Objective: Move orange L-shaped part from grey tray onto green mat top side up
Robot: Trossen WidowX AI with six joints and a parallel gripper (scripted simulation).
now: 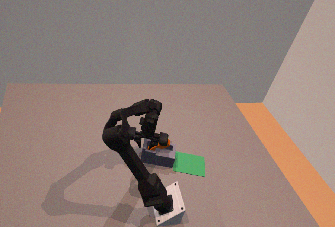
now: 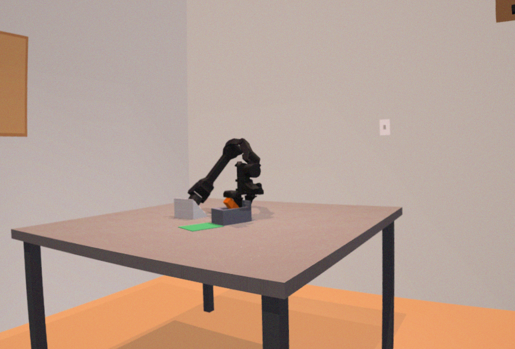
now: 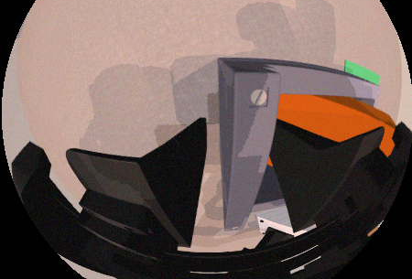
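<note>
Right now my gripper tip is 5 cm to the left of the orange L-shaped part, 1 cm below it and 1 cm past it. From my gripper tip the other things lie so: green mat (22 cm to the right, 5 cm below, 5 cm behind).
</note>
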